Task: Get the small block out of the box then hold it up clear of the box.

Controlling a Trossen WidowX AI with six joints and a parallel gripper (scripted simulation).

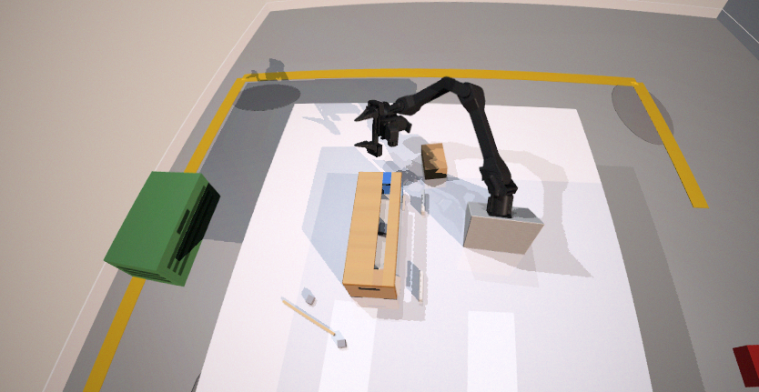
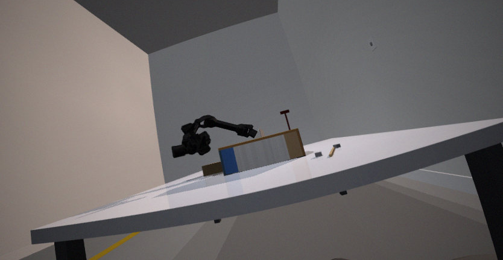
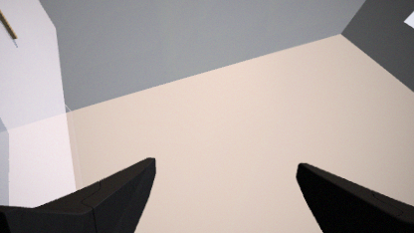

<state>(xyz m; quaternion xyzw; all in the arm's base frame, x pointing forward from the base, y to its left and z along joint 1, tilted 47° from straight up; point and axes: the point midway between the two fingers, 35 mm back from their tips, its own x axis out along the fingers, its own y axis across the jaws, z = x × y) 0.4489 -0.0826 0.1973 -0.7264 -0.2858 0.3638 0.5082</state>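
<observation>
Now: the long wooden box 15 cm behind my gripper tip, 24 cm to the left of it and 18 cm below it. Round my gripper tip: thin stick 3 cm ahead, 54 cm to the left, 24 cm below; then grey block 14 cm behind, 24 cm to the left, 15 cm below; then small brown box 25 cm behind, 10 cm to the right, 21 cm below.
</observation>
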